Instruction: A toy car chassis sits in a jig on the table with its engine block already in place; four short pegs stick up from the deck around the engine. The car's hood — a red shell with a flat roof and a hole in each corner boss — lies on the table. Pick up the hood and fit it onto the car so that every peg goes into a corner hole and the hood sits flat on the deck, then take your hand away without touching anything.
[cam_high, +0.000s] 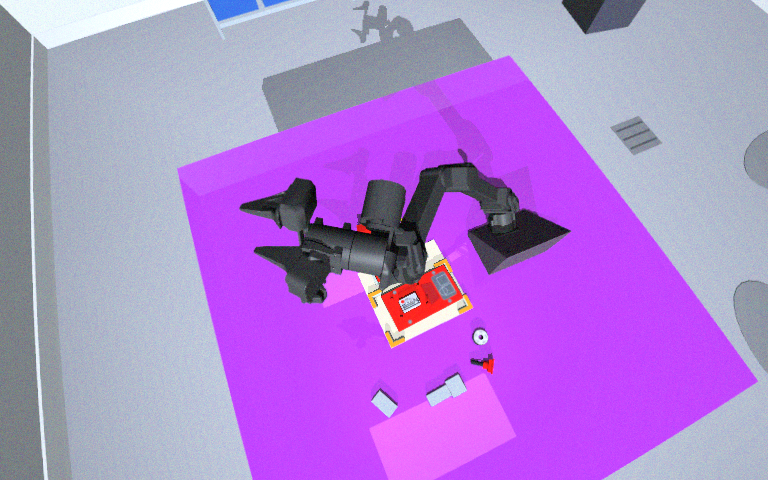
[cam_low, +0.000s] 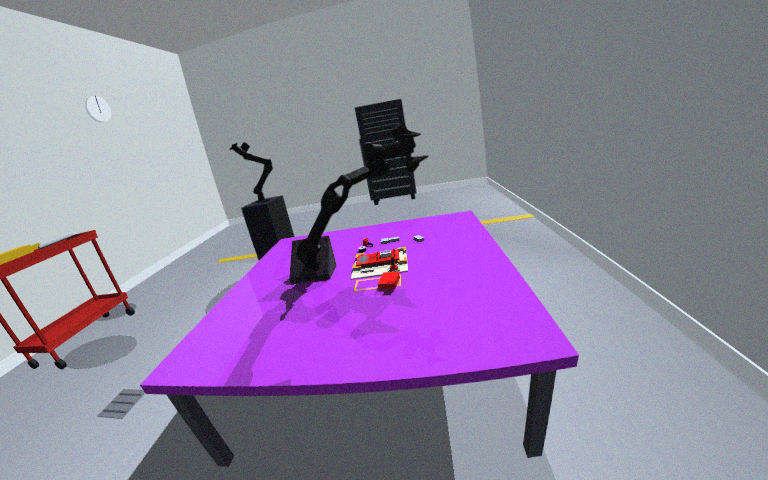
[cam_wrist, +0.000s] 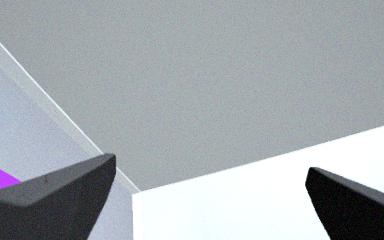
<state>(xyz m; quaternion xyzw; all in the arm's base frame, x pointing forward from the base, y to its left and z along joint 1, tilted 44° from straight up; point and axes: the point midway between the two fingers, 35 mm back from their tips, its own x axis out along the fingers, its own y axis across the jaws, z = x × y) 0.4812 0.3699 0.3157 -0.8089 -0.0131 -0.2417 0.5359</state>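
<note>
Now: gripper tip 480 mm above the red hood, 200 mm past it and 130 mm to the left of it. From my gripper tip the other things lie so: cream jig (490 mm below, 270 mm behind, 70 mm to the left).
</note>
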